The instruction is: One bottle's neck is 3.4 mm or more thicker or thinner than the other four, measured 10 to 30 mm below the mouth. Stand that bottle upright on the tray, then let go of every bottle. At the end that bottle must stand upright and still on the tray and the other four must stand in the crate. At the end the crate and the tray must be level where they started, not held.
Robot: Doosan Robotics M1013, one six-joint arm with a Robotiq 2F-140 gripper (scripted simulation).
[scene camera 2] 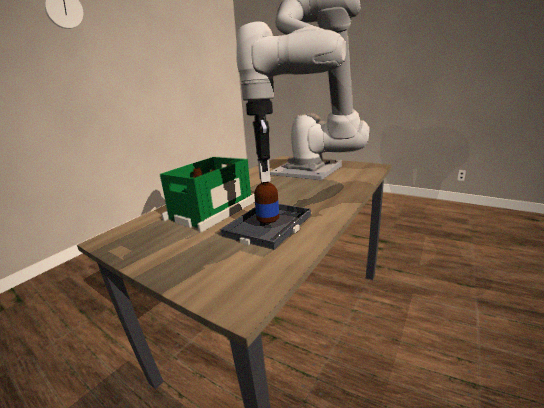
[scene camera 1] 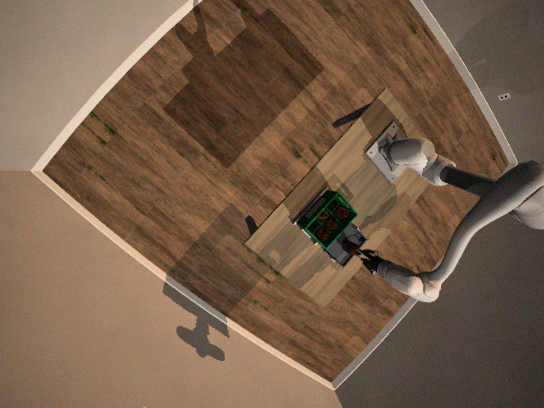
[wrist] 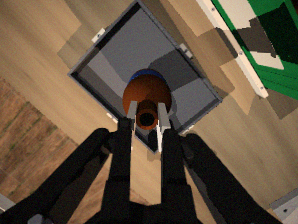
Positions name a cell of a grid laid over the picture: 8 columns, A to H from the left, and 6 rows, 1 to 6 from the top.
Note:
In view: my gripper (scene camera 2: D3), a dark grey tray (scene camera 2: D4), a green crate (scene camera 2: D3) and a bottle (scene camera 2: D3).
The dark grey tray shows as well in scene camera 1 (scene camera 1: F4). My gripper shows as well in the wrist view (wrist: D4).

